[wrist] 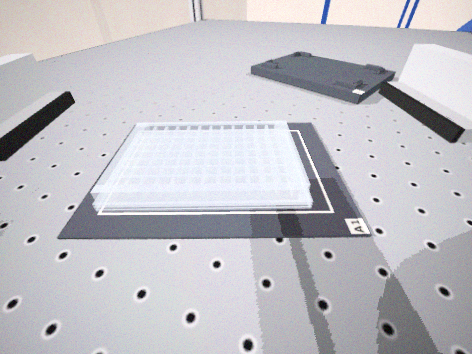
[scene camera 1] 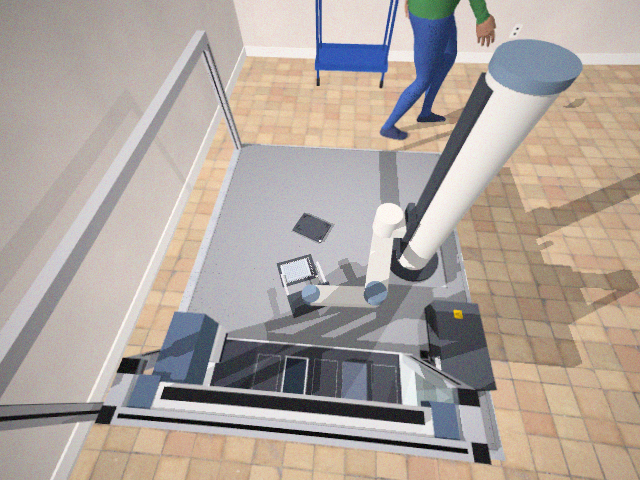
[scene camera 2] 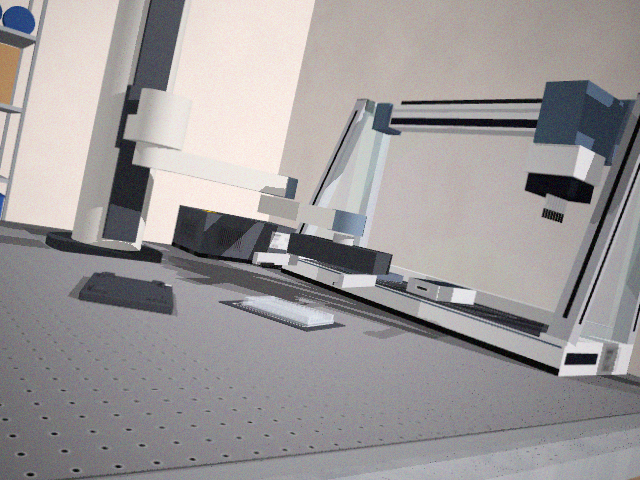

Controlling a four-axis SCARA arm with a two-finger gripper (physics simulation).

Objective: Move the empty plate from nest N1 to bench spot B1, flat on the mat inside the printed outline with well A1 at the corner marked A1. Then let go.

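Frame: origin at the arm's base, x ahead, y left, z up, level; metres.
Seen in the pictures: gripper, fingertip midpoint: (wrist: 229,72) (scene camera 1: 299,268) (scene camera 2: 296,269); arm's base, link origin: (scene camera 1: 410,257) (scene camera 2: 104,252).
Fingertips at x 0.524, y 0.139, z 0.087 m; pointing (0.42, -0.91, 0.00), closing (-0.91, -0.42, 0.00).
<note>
Pixels of each thing's top centre, then the offset from my fingertips to it. "spot": a spot on its surface instead. Level surfaces: height alone.
- clear plate, top centre: (wrist: 207,149) (scene camera 2: 289,305) (scene camera 1: 295,269) dy -0.018, dx +0.026, dz -0.058 m
- dark mat, surface height: dz -0.072 m
- dark nest N1, top centre: (scene camera 2: 131,283) (wrist: 322,63) (scene camera 1: 311,226) dy -0.266, dx -0.027, dz -0.056 m
- gantry machine with a pipetting head, surface spot: (scene camera 2: 553,186) spot: dy +0.336, dx +0.227, dz +0.230 m
The clear plate (scene camera 1: 297,270) (scene camera 2: 289,310) (wrist: 200,165) lies flat on the dark mat (scene camera 1: 312,264) (scene camera 2: 337,325) (wrist: 200,226) of spot B1. In the wrist view it sits off to the left in the printed outline: a gap shows on the right and its left side reaches the left line. The A1 mark is at the mat's near right corner; well A1 cannot be made out. My gripper (scene camera 1: 298,268) (scene camera 2: 294,272) (wrist: 229,72) is open and empty, its fingers wide apart on either side of the plate, not touching it. The dark nest N1 (scene camera 1: 312,227) (scene camera 2: 126,292) (wrist: 320,75) holds no plate.
The arm's column (scene camera 1: 465,170) (scene camera 2: 103,155) stands on the bench. A gantry machine with a pipetting head (scene camera 2: 553,186) stands beside the mat. A dark box (scene camera 1: 460,341) (scene camera 2: 217,232) is near its end. A person (scene camera 1: 429,51) and a blue cart (scene camera 1: 351,56) are beyond the bench.
</note>
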